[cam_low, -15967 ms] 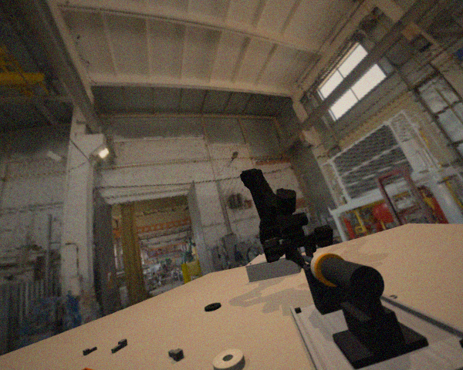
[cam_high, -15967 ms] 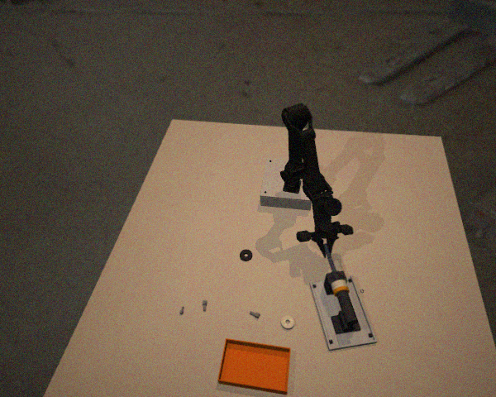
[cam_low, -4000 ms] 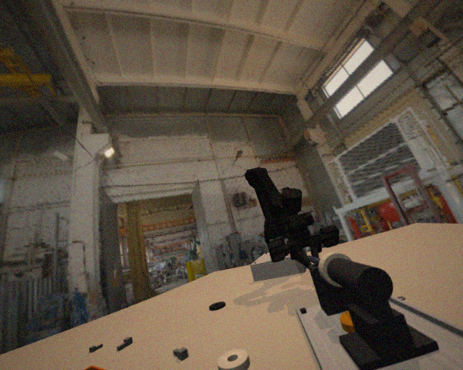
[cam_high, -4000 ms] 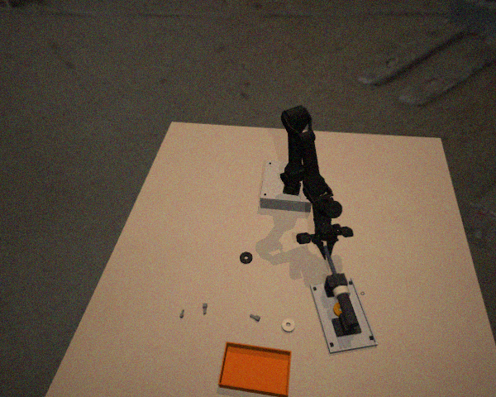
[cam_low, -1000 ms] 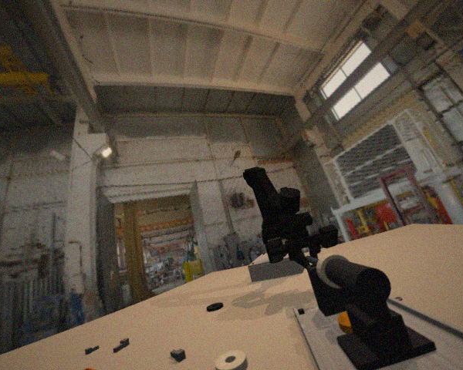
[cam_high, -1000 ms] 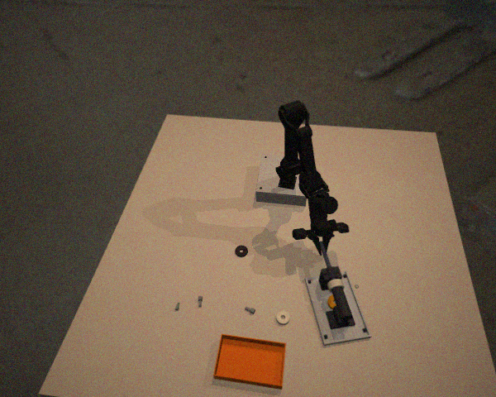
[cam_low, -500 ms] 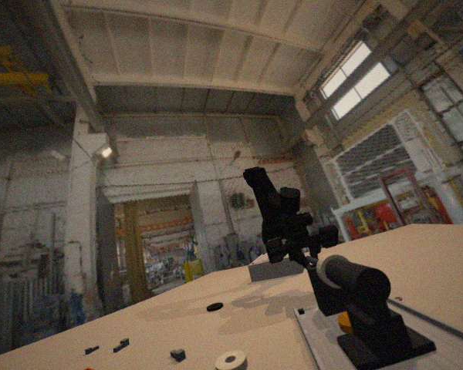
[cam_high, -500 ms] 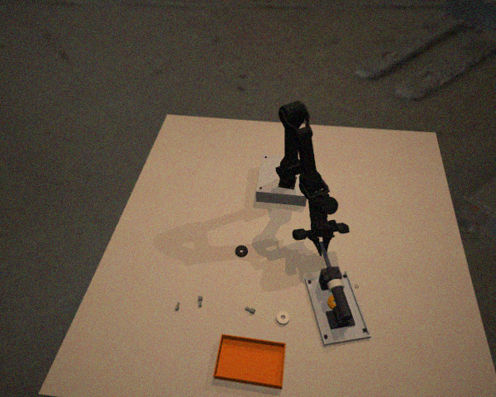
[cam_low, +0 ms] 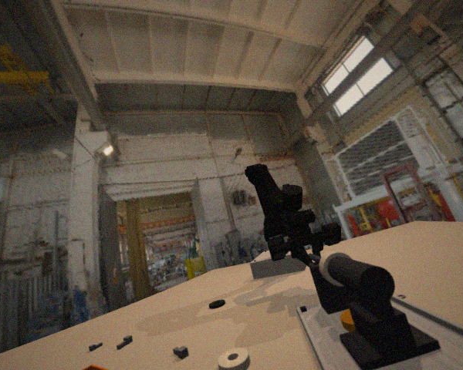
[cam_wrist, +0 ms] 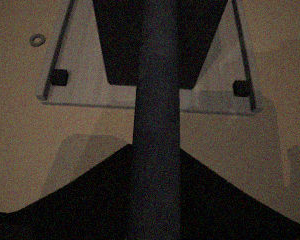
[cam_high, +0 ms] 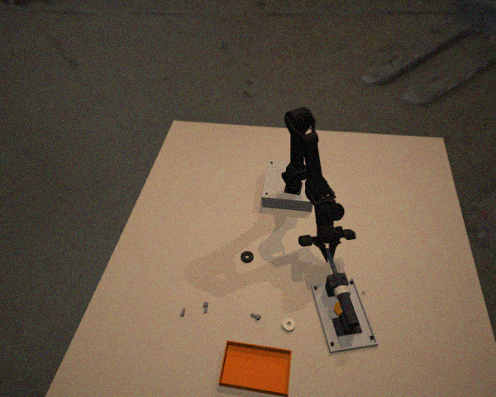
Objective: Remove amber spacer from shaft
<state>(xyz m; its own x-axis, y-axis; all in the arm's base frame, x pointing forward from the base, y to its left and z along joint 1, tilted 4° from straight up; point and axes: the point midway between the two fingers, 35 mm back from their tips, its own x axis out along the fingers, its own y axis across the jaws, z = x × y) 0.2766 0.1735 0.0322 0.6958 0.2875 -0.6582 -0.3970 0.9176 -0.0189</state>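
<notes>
My gripper tip is now 50 mm short of the dark shaft, 20 mm to the right of it and 20 mm below it. The rest, counted from my gripper tip: orange tray: 390 mm ahead, 160 mm to the right, 50 mm below; then white spacer: 120 mm ahead, 50 mm to the left, 20 mm above; then amber spacer: 140 mm ahead, 60 mm to the left, 40 mm below.
</notes>
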